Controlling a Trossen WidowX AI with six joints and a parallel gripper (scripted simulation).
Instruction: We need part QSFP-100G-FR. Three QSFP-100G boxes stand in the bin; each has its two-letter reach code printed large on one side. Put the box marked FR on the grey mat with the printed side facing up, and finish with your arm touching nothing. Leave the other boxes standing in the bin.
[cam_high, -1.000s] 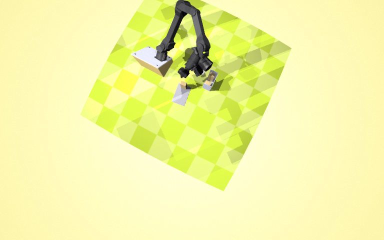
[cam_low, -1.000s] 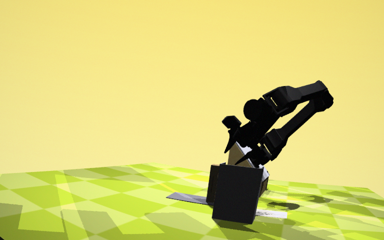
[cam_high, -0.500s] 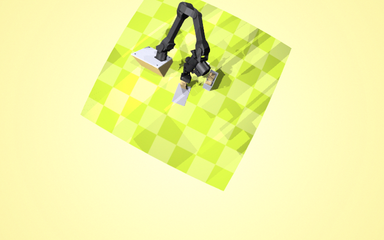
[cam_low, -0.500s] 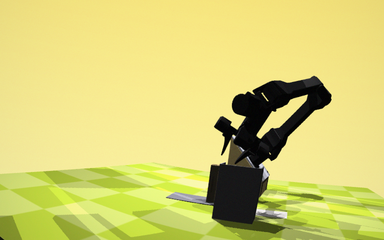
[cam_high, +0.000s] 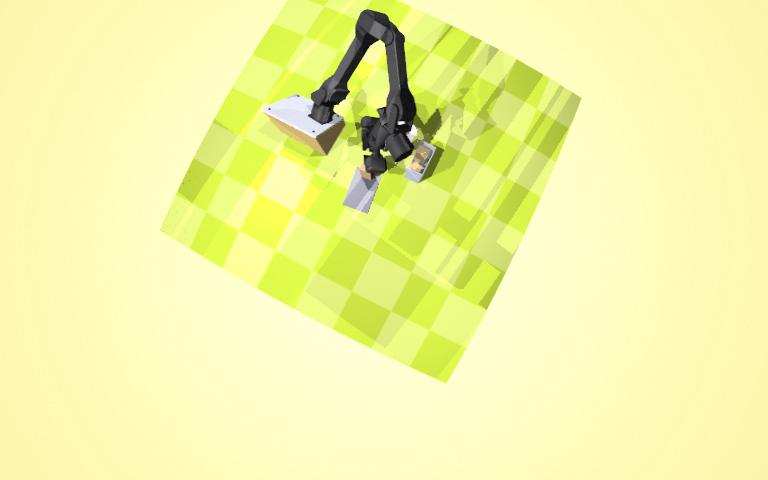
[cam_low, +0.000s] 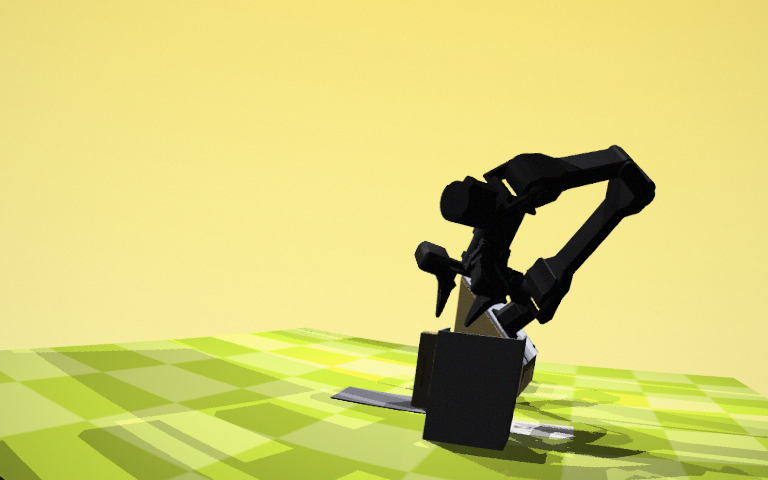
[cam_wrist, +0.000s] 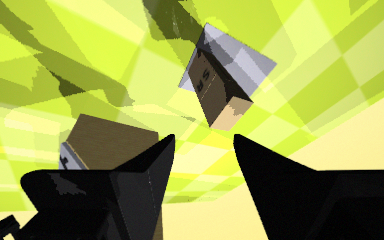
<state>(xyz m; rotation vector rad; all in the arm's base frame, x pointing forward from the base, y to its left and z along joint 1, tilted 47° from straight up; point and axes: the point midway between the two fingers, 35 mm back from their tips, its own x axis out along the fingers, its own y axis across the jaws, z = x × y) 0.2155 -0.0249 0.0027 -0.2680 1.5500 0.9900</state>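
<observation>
Now: gripper tip 140 mm above the grey mat, 80 mm to the left of it and 40 mm short of it. Also, from my gripper tip: thin white slab: 180 mm to the left, 140 mm below, 40 mm ahead.
</observation>
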